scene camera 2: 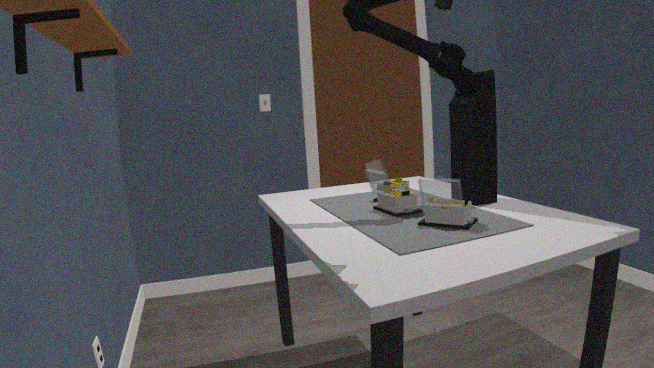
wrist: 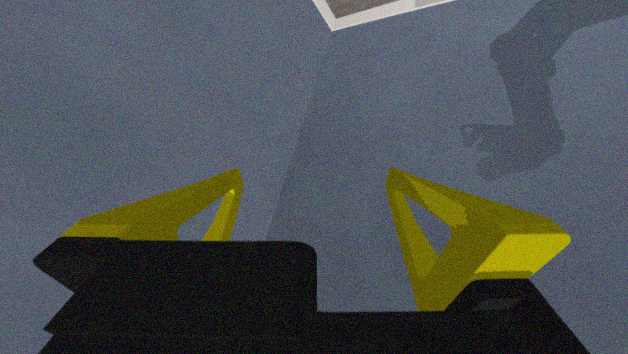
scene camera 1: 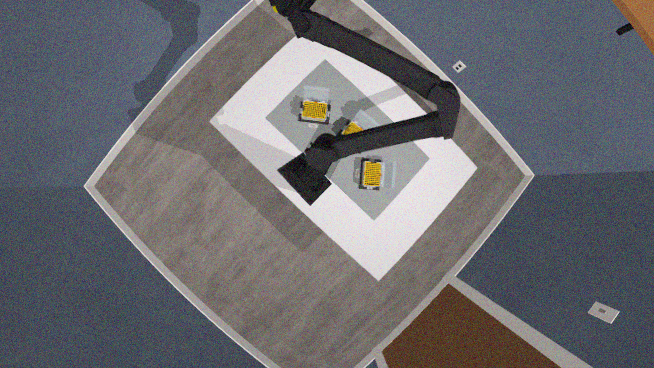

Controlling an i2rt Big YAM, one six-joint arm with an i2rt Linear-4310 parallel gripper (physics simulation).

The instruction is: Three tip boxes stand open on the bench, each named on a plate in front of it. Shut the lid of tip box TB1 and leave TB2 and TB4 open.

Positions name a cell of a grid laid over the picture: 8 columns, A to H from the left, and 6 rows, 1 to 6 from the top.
In view: my gripper (wrist: E3), a clear lid (scene camera 2: F4) and a grey mat (scene camera 1: E2).
The grey mat shows as well in scene camera 2 (scene camera 2: E4).
